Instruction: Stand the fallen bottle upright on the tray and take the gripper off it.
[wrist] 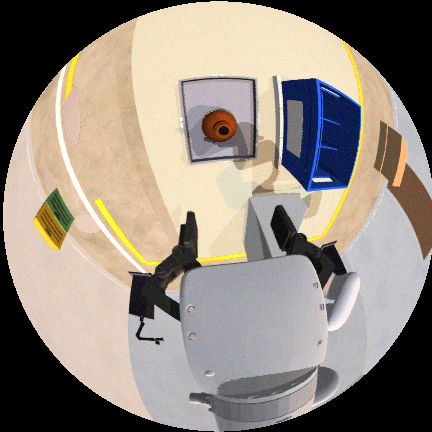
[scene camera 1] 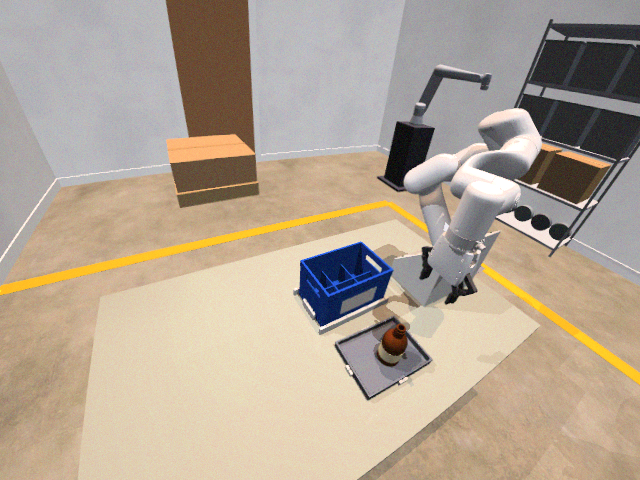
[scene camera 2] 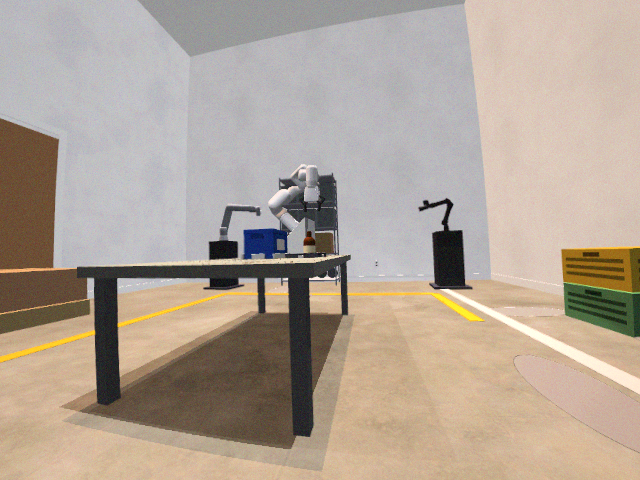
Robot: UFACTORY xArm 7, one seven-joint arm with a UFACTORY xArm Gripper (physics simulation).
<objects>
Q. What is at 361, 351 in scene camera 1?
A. A grey tray.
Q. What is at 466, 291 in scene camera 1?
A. The gripper.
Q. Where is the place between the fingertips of the gripper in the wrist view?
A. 235, 217
</objects>
